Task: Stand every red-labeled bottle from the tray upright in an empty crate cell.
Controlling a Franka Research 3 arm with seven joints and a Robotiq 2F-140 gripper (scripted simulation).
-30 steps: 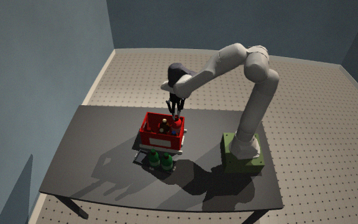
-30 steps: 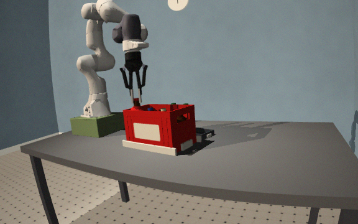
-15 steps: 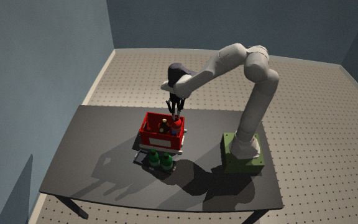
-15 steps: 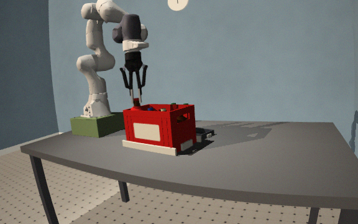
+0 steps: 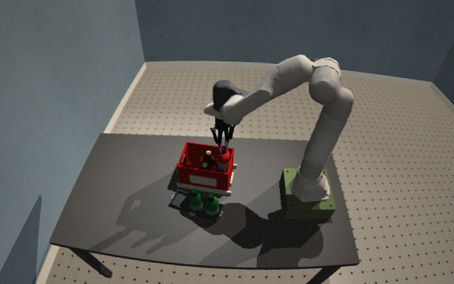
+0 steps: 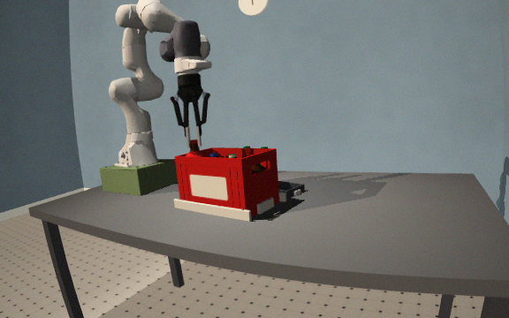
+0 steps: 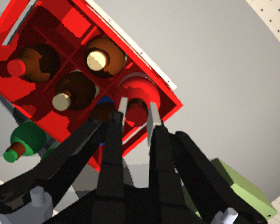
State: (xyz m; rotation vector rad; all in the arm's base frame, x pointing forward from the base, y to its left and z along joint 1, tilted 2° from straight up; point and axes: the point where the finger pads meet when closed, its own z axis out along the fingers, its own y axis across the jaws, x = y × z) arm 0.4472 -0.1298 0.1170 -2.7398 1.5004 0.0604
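Right now my hand is 90 mm above the red-labeled bottle. Round my hand: red crate (150 mm below, 90 mm ahead, 40 mm to the left).
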